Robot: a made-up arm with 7 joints.
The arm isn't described. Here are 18 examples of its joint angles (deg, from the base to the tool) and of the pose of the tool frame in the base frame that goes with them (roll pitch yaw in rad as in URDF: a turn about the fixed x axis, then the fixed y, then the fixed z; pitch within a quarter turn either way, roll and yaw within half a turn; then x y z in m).
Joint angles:
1: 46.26 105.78 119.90 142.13 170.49 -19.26 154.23
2: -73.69 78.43 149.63 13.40 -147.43 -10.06 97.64
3: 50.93 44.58 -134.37 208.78 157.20 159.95 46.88
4: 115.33 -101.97 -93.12 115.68 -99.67 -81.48 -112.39
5: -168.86 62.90 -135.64 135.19 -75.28 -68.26 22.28
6: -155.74 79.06 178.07 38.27 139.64 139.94 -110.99
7: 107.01 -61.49 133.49 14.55 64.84 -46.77 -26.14
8: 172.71 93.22 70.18 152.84 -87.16 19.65 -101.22
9: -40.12 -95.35 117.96 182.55 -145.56 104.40 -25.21
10: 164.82 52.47 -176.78 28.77 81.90 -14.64 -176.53
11: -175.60 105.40 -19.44 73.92 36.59 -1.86 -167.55
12: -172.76 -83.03 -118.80 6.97 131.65 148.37 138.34
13: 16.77 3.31 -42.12 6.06 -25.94 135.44 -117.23
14: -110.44 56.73 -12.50 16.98 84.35 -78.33 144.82
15: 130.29 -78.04 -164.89 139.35 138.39 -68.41 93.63
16: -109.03 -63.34 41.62 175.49 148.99 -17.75 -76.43
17: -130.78 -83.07 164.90 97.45 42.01 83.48 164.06
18: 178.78 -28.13 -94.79 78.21 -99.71 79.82 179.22
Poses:
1: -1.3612 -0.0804 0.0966 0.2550 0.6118 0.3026
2: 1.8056 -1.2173 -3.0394 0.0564 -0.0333 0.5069
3: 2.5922 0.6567 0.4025 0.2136 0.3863 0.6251
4: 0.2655 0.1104 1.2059 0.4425 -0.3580 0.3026
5: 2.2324 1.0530 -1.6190 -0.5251 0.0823 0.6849
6: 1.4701 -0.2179 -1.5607 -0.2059 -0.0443 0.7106
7: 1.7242 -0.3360 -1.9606 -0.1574 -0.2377 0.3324
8: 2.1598 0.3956 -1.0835 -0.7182 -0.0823 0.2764
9: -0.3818 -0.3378 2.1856 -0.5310 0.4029 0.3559
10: 1.6739 0.1574 1.0971 0.0413 -0.0656 0.6608
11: -2.5120 -0.0646 -0.7922 -0.2883 0.1453 -0.1146
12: -1.1861 -0.4821 -1.1903 0.1485 0.2341 0.3222
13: -0.7802 -0.2814 1.2500 0.0625 -0.0653 0.4844
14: -1.6100 0.2676 1.0298 -0.2010 -0.2012 0.3082
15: -3.0274 0.3922 1.0374 0.3834 -0.4437 0.2362
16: 0.6789 -0.3385 3.0441 0.2209 0.5197 0.7436
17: 2.7007 -1.0396 -2.5041 0.3555 0.3205 0.0239
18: -1.9367 -0.1723 -1.3923 0.2669 0.3857 0.6425
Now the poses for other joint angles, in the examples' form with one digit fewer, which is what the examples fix.
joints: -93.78 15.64 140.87 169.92 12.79 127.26 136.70
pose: -2.440 0.791 -1.103 0.073 -0.054 0.985
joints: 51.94 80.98 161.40 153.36 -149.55 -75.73 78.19
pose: 0.320 0.185 -0.608 0.314 0.433 0.620
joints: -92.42 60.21 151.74 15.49 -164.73 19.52 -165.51
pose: -1.589 -0.642 -0.382 0.086 0.025 0.531
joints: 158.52 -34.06 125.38 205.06 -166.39 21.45 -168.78
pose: 0.536 0.183 2.495 0.340 -0.043 0.934
